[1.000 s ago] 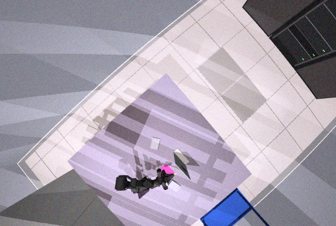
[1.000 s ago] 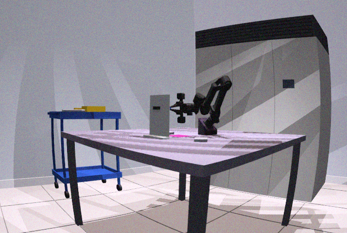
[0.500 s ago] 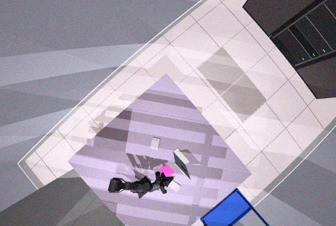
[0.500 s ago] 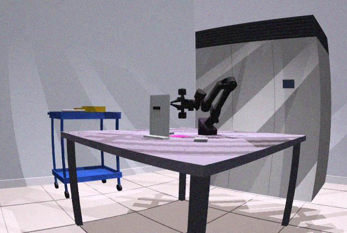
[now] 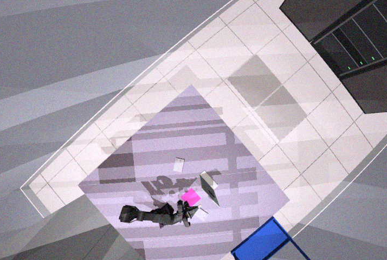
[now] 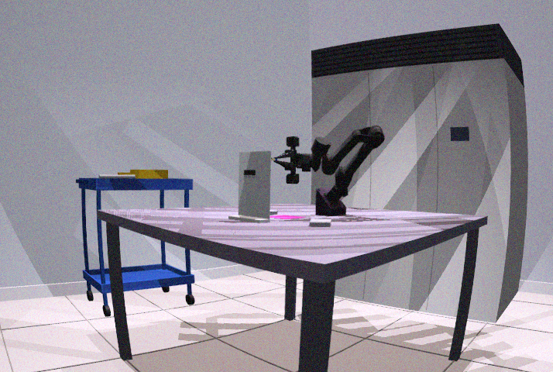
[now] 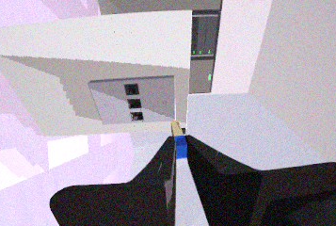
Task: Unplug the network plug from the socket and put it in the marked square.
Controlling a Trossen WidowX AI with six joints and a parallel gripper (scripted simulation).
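Now: gripper tip 230 mm above the pink marked square, 80 mm past it and 10 mm to the left of it. Also, from my gripper tip: network plug (10 mm ahead); then grey panel (110 mm below, 110 mm ahead, 10 mm to the right).
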